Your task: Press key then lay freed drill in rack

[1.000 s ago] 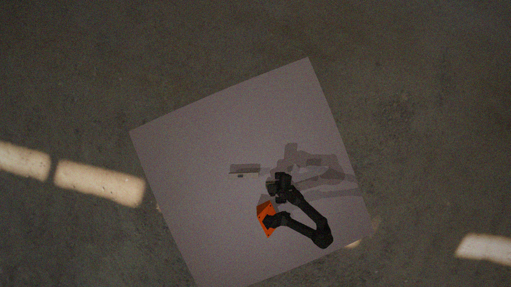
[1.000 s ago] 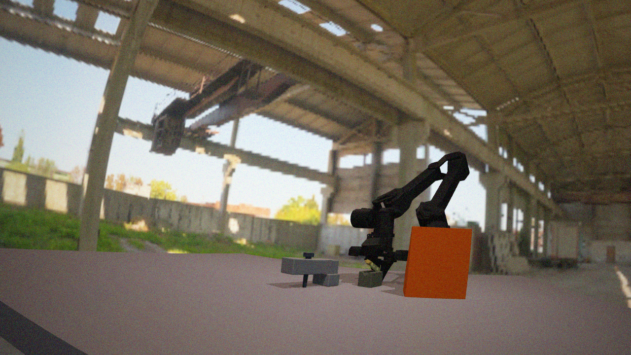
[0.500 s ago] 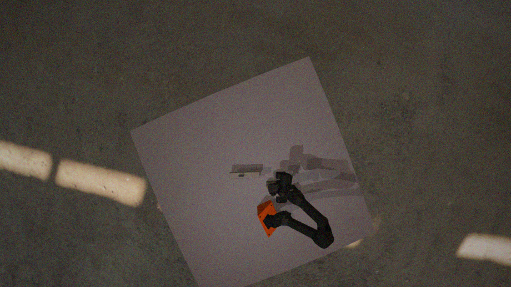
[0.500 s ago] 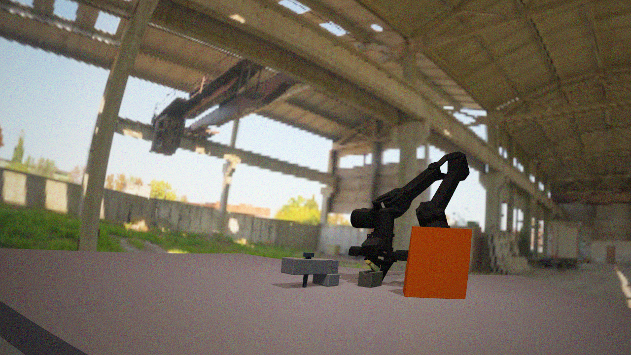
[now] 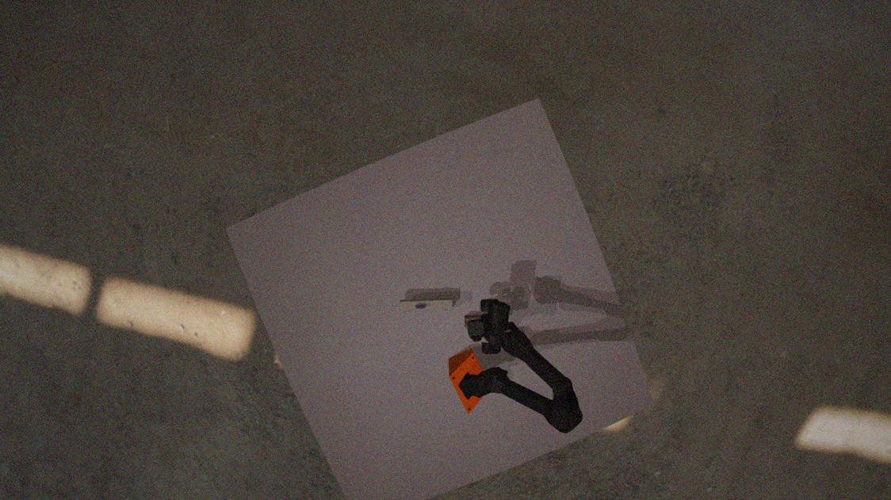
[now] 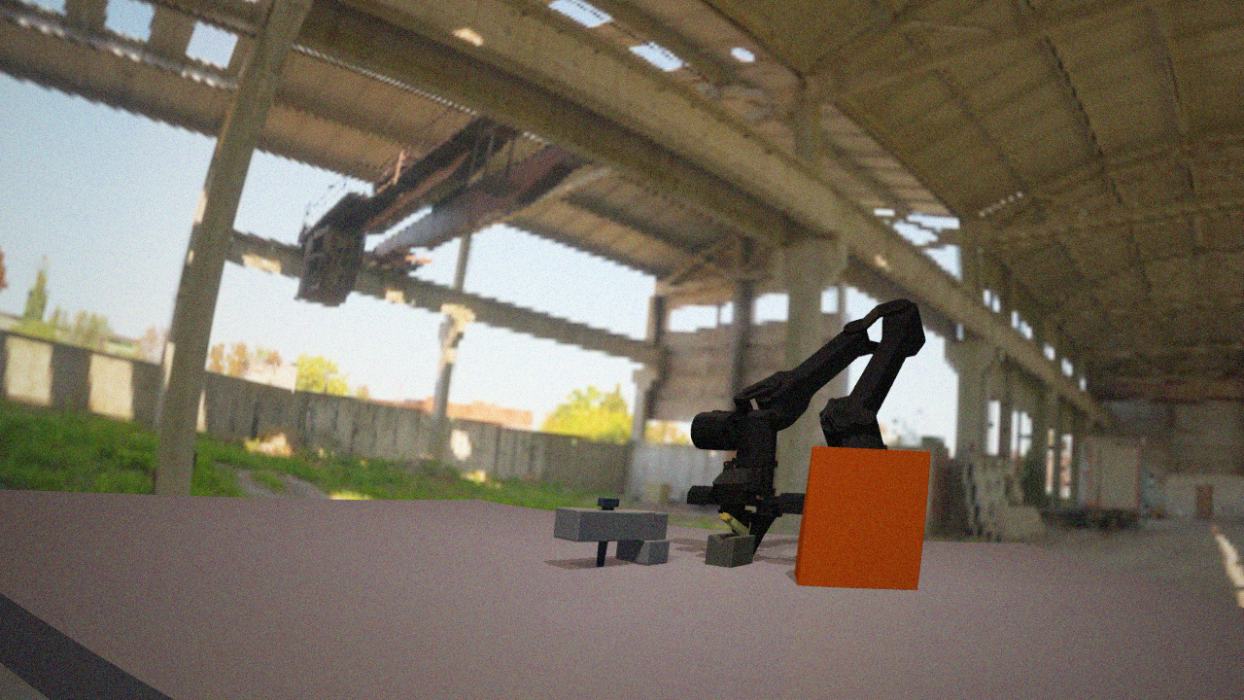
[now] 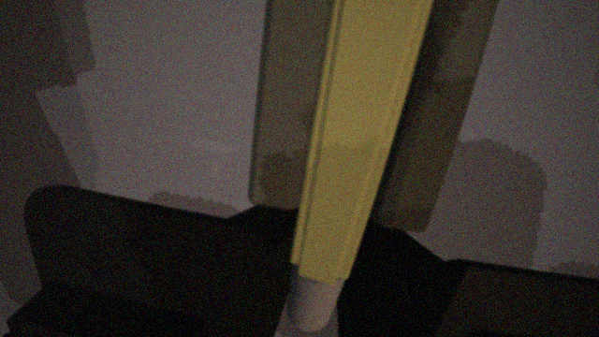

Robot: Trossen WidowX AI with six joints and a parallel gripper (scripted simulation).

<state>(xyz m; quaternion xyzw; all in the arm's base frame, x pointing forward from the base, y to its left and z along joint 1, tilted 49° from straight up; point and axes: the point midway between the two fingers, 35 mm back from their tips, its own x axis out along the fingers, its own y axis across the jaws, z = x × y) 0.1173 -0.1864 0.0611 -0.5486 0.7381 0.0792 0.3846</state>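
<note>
Right now the yellow drill is 2 cm ahead of my gripper tip, 3 cm to the left of it and 5 cm above it. Also, from my gripper tip: rack: 2 cm ahead, 4 cm to the left, 2 cm above; then grey fixture block: 17 cm ahead, 15 cm to the left, 4 cm above; then black key: 18 cm ahead, 17 cm to the left, 5 cm above.
</note>
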